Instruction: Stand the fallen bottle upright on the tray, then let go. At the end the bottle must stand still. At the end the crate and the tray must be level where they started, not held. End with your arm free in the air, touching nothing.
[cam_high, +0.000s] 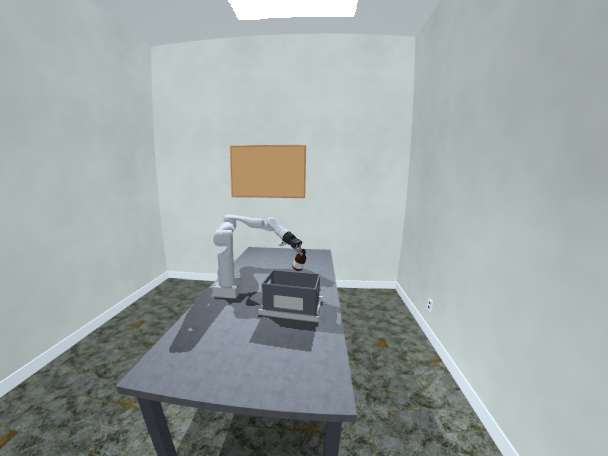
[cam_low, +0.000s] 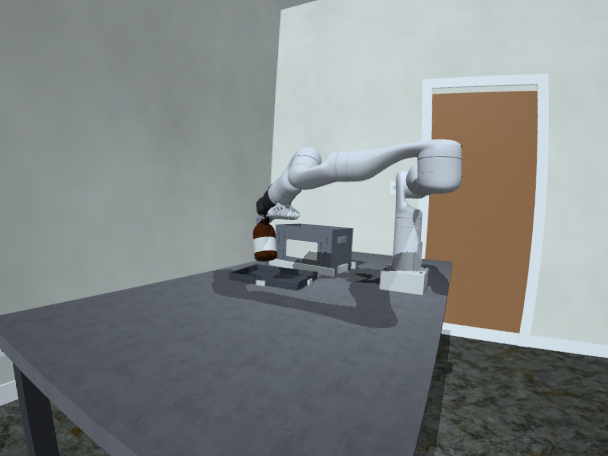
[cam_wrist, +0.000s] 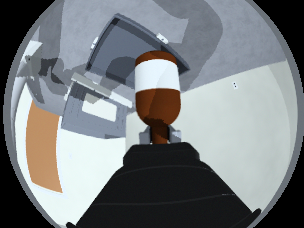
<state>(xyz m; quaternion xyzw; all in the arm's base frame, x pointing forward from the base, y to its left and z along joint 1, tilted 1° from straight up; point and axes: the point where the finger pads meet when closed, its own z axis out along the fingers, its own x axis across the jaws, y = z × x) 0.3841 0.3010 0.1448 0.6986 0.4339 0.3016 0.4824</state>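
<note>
The bottle is 1 cm behind my hand, 1 cm to the left of it and 5 cm below it. The rest, counted from my hand: tray: 1 cm behind, 5 cm to the right, 19 cm below; crate: 4 cm ahead, 34 cm to the right, 12 cm below.
</note>
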